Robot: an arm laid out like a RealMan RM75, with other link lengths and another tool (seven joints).
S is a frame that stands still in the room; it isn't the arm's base.
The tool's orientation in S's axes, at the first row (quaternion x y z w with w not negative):
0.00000, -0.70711, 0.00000, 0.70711
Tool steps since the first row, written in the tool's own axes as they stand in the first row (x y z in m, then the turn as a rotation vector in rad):
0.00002, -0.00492, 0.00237, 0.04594, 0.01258, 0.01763
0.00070, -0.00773, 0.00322, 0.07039, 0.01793, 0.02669
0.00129, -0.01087, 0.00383, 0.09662, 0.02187, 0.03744
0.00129, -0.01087, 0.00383, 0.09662, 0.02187, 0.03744
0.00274, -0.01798, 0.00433, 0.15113, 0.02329, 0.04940
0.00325, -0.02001, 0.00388, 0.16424, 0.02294, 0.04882
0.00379, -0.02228, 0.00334, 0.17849, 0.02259, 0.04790
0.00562, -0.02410, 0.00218, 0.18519, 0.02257, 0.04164
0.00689, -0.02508, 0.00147, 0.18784, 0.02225, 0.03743
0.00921, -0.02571, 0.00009, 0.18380, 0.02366, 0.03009
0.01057, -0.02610, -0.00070, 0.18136, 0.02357, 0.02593
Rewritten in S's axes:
-0.00237, -0.00492, 0.00002, -0.01763, 0.01258, 0.04594
-0.00322, -0.00773, 0.00070, -0.02669, 0.01793, 0.07039
-0.00383, -0.01087, 0.00129, -0.03744, 0.02187, 0.09662
-0.00383, -0.01087, 0.00129, -0.03744, 0.02187, 0.09662
-0.00433, -0.01798, 0.00274, -0.04940, 0.02329, 0.15113
-0.00388, -0.02001, 0.00325, -0.04882, 0.02294, 0.16424
-0.00334, -0.02228, 0.00379, -0.04790, 0.02259, 0.17849
-0.00218, -0.02410, 0.00562, -0.04164, 0.02257, 0.18519
-0.00147, -0.02508, 0.00689, -0.03743, 0.02225, 0.18784
-0.00009, -0.02571, 0.00921, -0.03009, 0.02366, 0.18380
0.00070, -0.02610, 0.01057, -0.02593, 0.02357, 0.18136

